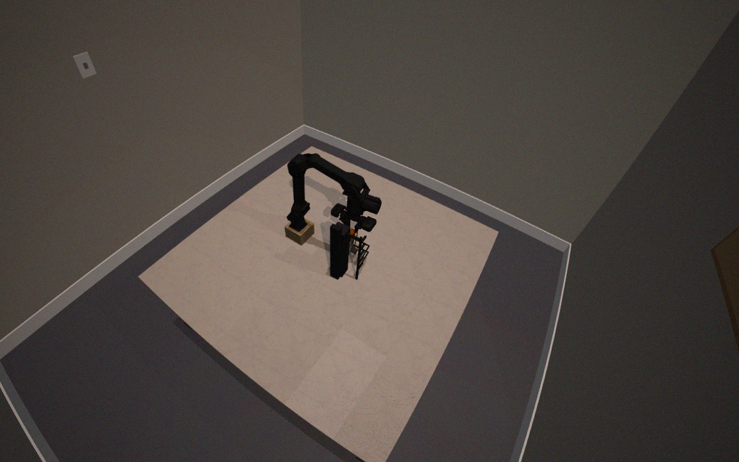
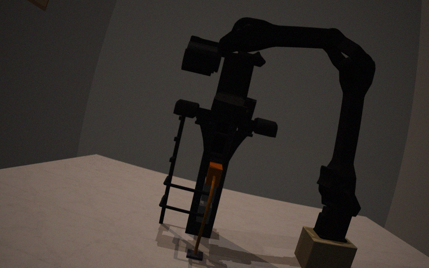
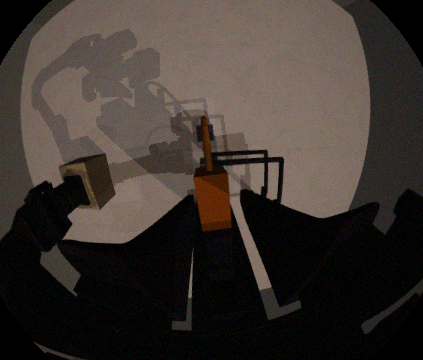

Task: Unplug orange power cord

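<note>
Right now my gripper tip is 30 mm to the left of the orange plug and 10 mm above it. Also, from my gripper tip: dark block 170 mm below, 40 mm to the left.
</note>
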